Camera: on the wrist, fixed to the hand. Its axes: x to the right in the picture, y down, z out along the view.
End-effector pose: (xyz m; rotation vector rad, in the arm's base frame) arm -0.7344 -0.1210 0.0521 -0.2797 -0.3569 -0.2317
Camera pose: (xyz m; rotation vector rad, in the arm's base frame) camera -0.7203 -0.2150 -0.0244 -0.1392 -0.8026 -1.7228
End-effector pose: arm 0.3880 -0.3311 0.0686 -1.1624 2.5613 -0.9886
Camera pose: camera 0.3883 -0.3120 0.1891 2.7308 -1.0693 0.5381
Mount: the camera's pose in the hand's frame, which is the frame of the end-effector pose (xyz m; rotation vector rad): 0.0005 -0.0667 -0.1021 -0.1511 -0.2987 -1.5147
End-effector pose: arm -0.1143 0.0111 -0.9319 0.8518 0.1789 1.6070
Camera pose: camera -0.1235 0.0627 -1.0420 0.5348 0.3620 0.0714
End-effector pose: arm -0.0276 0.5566 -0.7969 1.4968 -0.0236 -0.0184
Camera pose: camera -0.0242 0.6534 -0.8709 1.0409 0.8461 -1.4113
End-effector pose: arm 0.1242 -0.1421 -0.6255 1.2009 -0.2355 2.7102
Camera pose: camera 0.0650 -0.0556 -0.6878 1.0212 0.3245 1.1850
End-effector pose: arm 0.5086 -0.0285 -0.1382 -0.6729 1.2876 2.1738
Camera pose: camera 0.5673 -0.0921 -0.2241 -0.8897 0.1722 0.9954
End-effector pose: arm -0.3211 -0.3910 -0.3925 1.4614 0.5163 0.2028
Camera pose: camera -0.3785 -0.3074 -0.4603 0.6260 1.1707 -1.1219
